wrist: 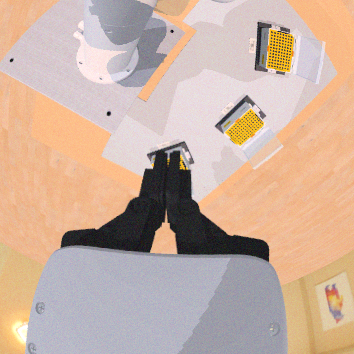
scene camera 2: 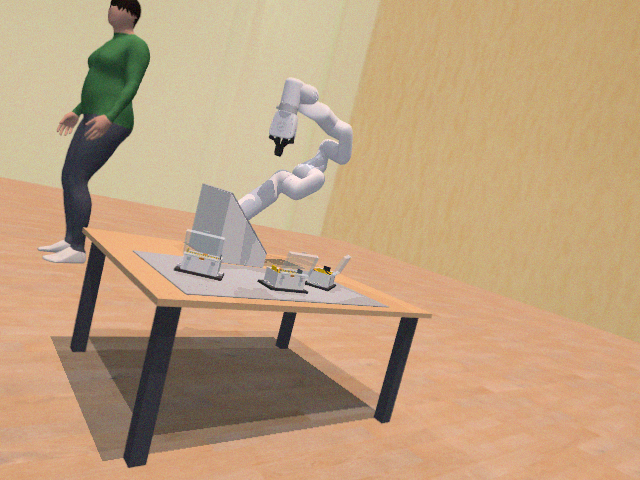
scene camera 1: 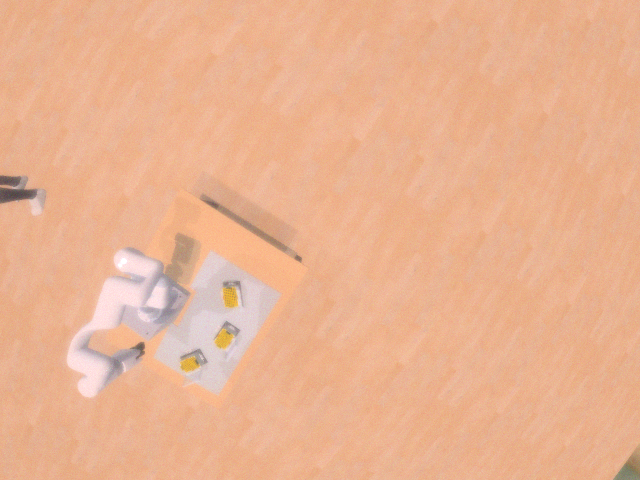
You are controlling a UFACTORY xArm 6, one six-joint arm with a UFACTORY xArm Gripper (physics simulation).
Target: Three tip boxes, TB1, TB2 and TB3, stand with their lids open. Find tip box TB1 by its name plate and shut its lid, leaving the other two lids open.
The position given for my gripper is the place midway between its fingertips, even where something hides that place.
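Observation:
Scene camera 1 gives me a grey mat point(scene camera 1: 196, 330). My gripper point(scene camera 2: 277, 155) is visible to me along with a tip box TB1 point(scene camera 2: 192, 265), and the mat is there as well, in scene camera 2 point(scene camera 2: 238, 281). I find my gripper again in the wrist view point(wrist: 168, 166), and the mat too can be seen in the wrist view point(wrist: 214, 67).

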